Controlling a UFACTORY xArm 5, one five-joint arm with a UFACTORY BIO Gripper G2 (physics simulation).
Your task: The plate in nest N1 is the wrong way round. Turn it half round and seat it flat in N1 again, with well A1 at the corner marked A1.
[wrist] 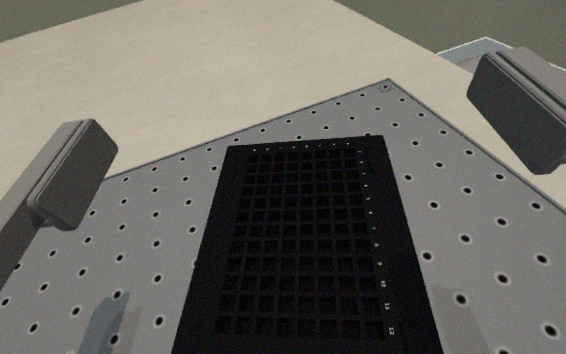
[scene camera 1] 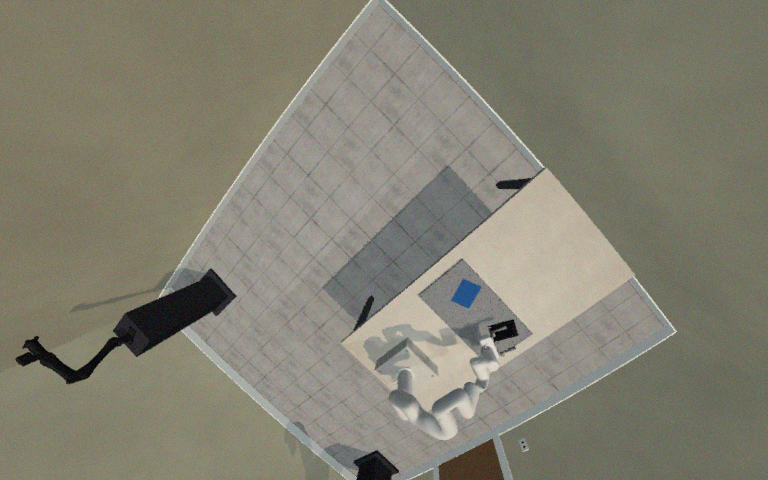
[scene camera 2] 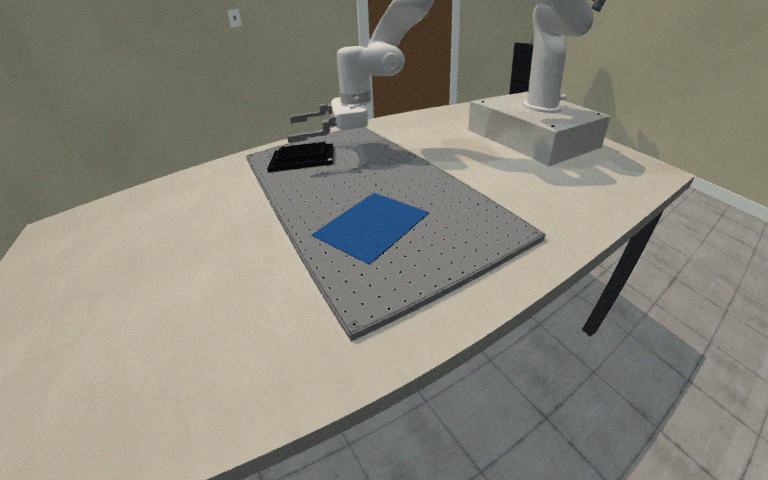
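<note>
The black well plate [scene camera 2: 303, 151] [wrist: 300, 240] lies in the black nest N1 [scene camera 2: 300, 165] [wrist: 200, 300]. In the wrist view its small numbers run down the right side, with 12 at the near end; the letters along the far edge are too small to read. The nest's A1 mark does not show there, and the near end of the nest is cut off. Whether the plate is fully flat is hard to tell. My gripper [scene camera 1: 502, 340] [scene camera 2: 294, 129] [wrist: 300, 145] is open and empty above the plate, one finger out to each side of it in the wrist view.
The nest stands on a grey perforated board [scene camera 1: 447, 283] [scene camera 2: 453, 226] [wrist: 465, 215], near one corner. A flat blue rectangle [scene camera 1: 466, 293] [scene camera 2: 370, 226] lies on the same board. The arm's base block [scene camera 2: 509, 127] stands on the table [scene camera 2: 169, 283] beside the board.
</note>
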